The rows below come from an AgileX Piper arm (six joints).
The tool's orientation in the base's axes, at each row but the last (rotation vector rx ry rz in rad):
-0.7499, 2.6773, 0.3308
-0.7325, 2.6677, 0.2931
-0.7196, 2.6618, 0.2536
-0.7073, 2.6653, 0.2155
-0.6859, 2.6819, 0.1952
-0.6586, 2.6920, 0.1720
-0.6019, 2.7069, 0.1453
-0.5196, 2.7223, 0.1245
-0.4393, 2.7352, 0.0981
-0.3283, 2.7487, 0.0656
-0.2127, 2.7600, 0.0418
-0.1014, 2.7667, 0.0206
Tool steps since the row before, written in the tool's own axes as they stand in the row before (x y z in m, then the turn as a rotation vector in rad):
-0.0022, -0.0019, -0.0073, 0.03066, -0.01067, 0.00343
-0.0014, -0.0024, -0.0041, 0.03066, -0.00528, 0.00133
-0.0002, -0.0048, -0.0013, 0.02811, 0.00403, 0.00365
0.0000, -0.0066, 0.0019, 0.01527, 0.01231, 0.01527
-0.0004, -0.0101, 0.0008, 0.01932, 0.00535, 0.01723
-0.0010, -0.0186, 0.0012, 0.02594, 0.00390, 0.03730
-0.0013, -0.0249, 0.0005, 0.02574, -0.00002, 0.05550
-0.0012, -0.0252, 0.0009, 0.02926, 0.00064, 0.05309
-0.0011, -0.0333, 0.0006, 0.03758, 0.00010, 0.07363
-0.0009, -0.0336, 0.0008, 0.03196, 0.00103, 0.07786
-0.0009, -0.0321, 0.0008, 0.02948, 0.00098, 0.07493
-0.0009, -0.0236, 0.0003, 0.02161, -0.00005, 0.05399
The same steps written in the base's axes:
0.0009, -0.0028, 0.0073, -0.01800, -0.02187, -0.01623
0.0012, -0.0026, 0.0041, -0.02143, -0.01793, -0.01375
0.0022, -0.0044, 0.0009, -0.02348, -0.00822, -0.01417
0.0039, -0.0052, -0.0021, -0.01367, 0.00743, -0.01938
0.0055, -0.0085, -0.0010, -0.01297, 0.00002, -0.02303
0.0099, -0.0158, -0.0013, -0.01139, -0.00003, -0.04416
0.0119, -0.0219, -0.0005, -0.00362, -0.00029, -0.06107
0.0107, -0.0228, -0.0008, -0.00771, -0.00124, -0.06012
0.0117, -0.0312, -0.0005, -0.00780, -0.00160, -0.08228
0.0090, -0.0324, -0.0005, -0.00143, 0.00091, -0.08415
0.0060, -0.0315, -0.0004, -0.00021, 0.00105, -0.08052
0.0027, -0.0235, 0.0000, -0.00043, -0.00002, -0.05815

